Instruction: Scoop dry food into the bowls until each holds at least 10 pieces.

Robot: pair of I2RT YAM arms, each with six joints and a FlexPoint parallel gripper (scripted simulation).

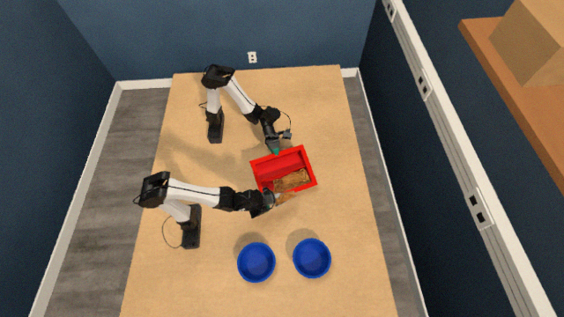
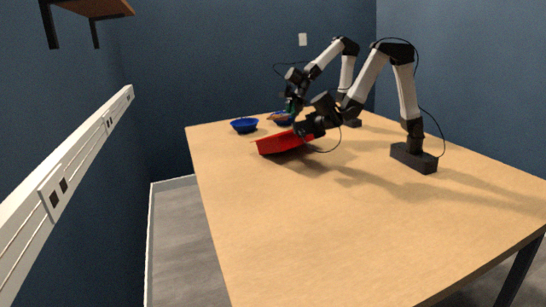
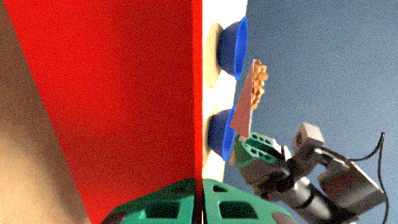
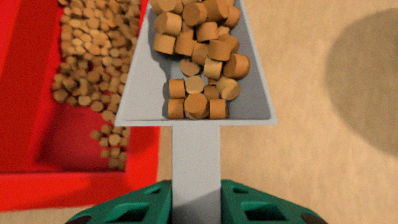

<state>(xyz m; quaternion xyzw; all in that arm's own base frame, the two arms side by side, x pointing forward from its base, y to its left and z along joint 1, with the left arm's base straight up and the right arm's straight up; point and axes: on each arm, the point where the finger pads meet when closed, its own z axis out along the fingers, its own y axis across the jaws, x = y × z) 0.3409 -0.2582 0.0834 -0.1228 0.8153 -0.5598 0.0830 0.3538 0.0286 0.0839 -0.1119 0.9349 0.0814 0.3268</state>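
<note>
Now: right hand 40 mm short of the grey scoop and 20 mm to the right of it. From my right hand the other things lie so: red box (60 mm ahead, 180 mm to the left, 40 mm below).
</note>
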